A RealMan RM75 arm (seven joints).
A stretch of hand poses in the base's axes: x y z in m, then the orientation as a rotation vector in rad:
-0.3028 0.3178 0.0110 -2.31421 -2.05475 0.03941
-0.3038 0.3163 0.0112 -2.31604 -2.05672 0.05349
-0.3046 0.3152 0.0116 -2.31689 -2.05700 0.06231
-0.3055 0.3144 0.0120 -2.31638 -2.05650 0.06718
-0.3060 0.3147 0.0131 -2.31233 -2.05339 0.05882
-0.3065 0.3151 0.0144 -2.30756 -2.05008 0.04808
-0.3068 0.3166 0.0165 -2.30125 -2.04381 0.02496
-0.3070 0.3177 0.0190 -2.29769 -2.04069 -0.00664
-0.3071 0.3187 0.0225 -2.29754 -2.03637 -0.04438
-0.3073 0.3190 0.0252 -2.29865 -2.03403 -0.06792
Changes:
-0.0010 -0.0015 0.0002 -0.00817 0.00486 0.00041
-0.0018 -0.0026 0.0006 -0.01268 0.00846 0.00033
-0.0027 -0.0034 0.0010 -0.01432 0.01122 0.00037
-0.0032 -0.0031 0.0021 -0.00684 0.01072 0.00042
-0.0037 -0.0027 0.0034 0.00219 0.00952 0.00063
-0.0040 -0.0012 0.0055 0.01893 0.00444 -0.00016
-0.0042 -0.0001 0.0080 0.03617 -0.00770 -0.00068
-0.0043 0.0009 0.0115 0.05442 -0.02428 -0.00332
-0.0045 0.0012 0.0142 0.06478 -0.03553 -0.00530

